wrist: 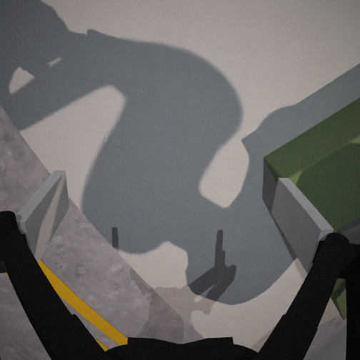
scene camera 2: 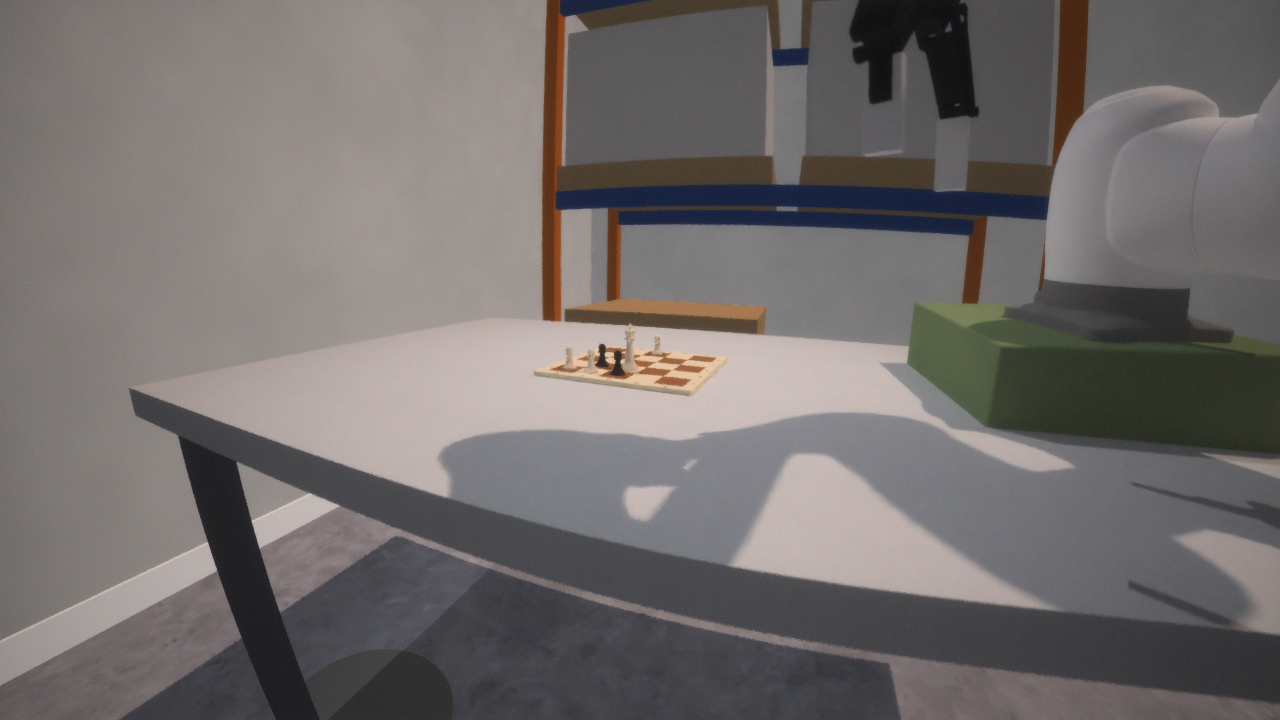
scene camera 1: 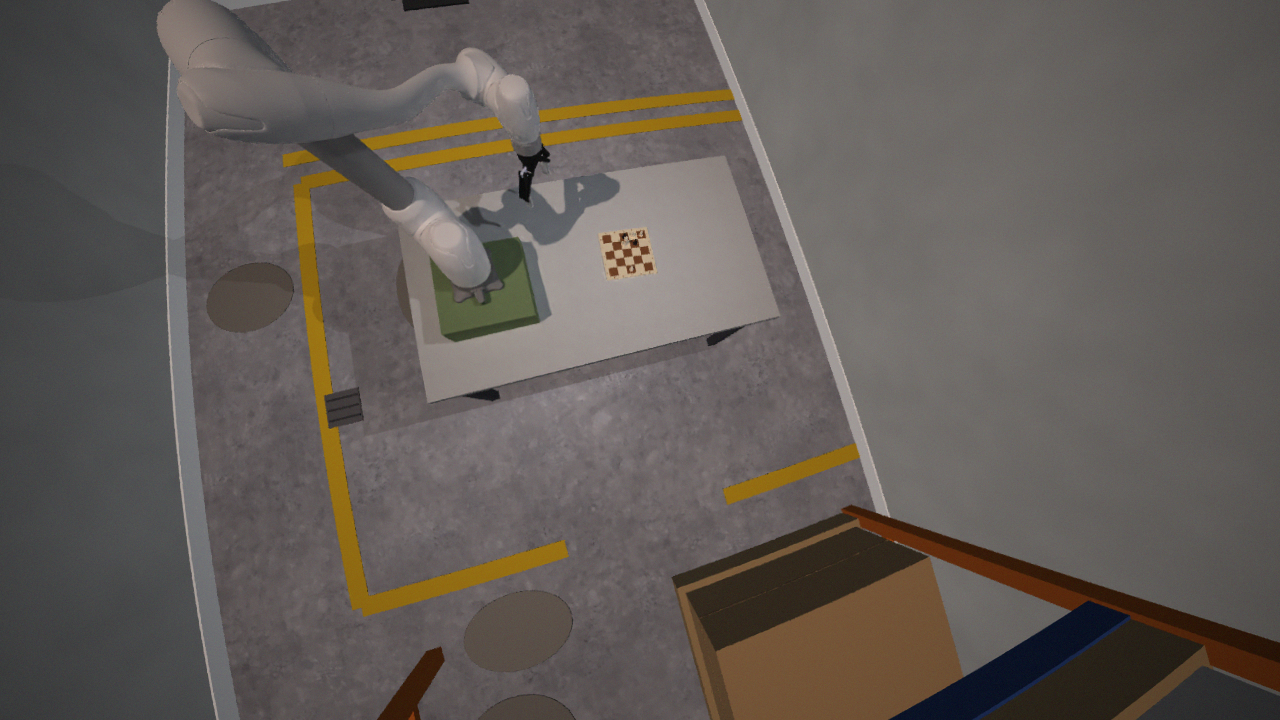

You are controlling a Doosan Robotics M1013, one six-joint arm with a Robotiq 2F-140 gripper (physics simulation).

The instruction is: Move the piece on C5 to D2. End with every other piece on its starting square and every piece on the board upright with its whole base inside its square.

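Seen in the pictures: gripper, between the fingertips: (scene camera 2: 921, 174) (scene camera 1: 538, 189); arm's base, origin of its link: (scene camera 2: 1104, 327) (scene camera 1: 473, 275).
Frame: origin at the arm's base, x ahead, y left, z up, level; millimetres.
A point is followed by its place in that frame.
The small brown and cream chessboard (scene camera 1: 617, 262) @(x 556, y -101, z -100 mm) (scene camera 2: 673, 381) @(x 554, y 16, z -100 mm) lies on the table. In scene camera 2, a tall white piece (scene camera 2: 630, 349) @(x 618, y -28, z -71 mm) stands upright near two short black pieces, one (scene camera 2: 601, 355) @(x 663, y -41, z -84 mm) behind the other (scene camera 2: 617, 362) @(x 629, y 1, z -83 mm). Two short white pieces, one (scene camera 2: 569, 358) @(x 700, y -13, z -85 mm) farther left than the other (scene camera 2: 590, 360) @(x 667, y -2, z -83 mm), stand at the left. Another short white piece (scene camera 1: 631, 268) @(x 596, y -155, z -78 mm) (scene camera 2: 657, 345) @(x 599, y -147, z -85 mm) stands apart. Square labels are too small to read, so I cannot tell which piece is on C5. My gripper (scene camera 1: 526, 198) @(x 341, y 175, z 125 mm) (scene camera 2: 917, 170) @(x 341, y 175, z 125 mm) (wrist: 171, 192) is open and empty, high and well to the side of the board.
The arm's base stands on a green block (scene camera 1: 490, 308) @(x 18, y -149, z 7 mm) (scene camera 2: 1092, 385) @(x 109, y 120, z -51 mm) (wrist: 325, 155) on the grey table (scene camera 1: 680, 304) @(x 738, y -369, z -105 mm) (scene camera 2: 358, 385) @(x 940, y 128, z -106 mm). An orange and blue shelf rack (scene camera 2: 552, 161) with boxes stands beyond the table. The arm's shadow falls across the table.
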